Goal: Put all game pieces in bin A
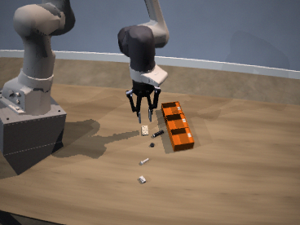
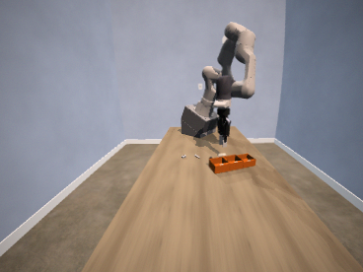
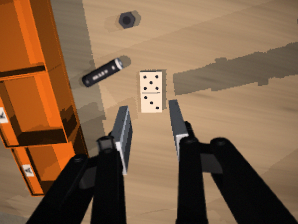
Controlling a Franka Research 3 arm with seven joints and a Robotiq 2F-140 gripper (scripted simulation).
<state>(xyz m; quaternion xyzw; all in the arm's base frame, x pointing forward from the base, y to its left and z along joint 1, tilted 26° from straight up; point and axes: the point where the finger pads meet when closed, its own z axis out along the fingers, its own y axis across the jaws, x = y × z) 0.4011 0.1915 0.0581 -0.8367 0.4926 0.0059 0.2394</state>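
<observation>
The white domino is 10 cm below my hand. Round my hand: orange bin (12 cm ahead, 7 cm to the left, 8 cm below); black nut (6 cm ahead, 6 cm to the right, 10 cm below); black cylinder (6 cm ahead, 9 cm below).
</observation>
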